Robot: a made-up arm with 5 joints.
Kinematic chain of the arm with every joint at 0, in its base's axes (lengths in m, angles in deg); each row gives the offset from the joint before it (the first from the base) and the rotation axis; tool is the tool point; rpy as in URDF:
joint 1: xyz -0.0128 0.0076 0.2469 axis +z
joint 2: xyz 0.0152 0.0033 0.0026 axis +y
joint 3: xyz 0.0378 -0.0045 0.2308 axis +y
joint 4: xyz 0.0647 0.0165 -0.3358 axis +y
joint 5: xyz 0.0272 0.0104 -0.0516 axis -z
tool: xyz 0.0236 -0.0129 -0.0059 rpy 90 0 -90
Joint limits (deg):
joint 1: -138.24..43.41
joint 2: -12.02..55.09
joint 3: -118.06..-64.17
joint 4: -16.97..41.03
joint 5: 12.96..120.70
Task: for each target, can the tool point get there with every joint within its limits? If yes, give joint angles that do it. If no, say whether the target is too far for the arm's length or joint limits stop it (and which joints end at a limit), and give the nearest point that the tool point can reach.
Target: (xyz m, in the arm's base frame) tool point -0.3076 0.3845 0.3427
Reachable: no: joint limits stop it (at a limit: joint 1, joint 2, joint 3, joint 4, joint 5) | nearest point 0.2565 0.2789 0.4211 | short by 0.579 m
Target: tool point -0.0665 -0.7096 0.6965
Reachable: no: too far | nearest point -0.0526 -0.5244 0.5786 | short by 0.220 m
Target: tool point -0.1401 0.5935 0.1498
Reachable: no: joint limits stop it (at a limit: joint 1, joint 3, joint 4, joint 5) | nearest point 0.2687 0.2904 0.1198 | short by 0.510 m
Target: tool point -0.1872 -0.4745 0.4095
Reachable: yes | joints -109.88 14.70 -83.02 0.64 45.03
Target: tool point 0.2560 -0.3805 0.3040
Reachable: yes | joints -55.16 12.15 -68.99 25.05 57.67
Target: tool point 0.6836 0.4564 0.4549
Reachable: no: too far | nearest point 0.5003 0.3383 0.3998 | short by 0.225 m
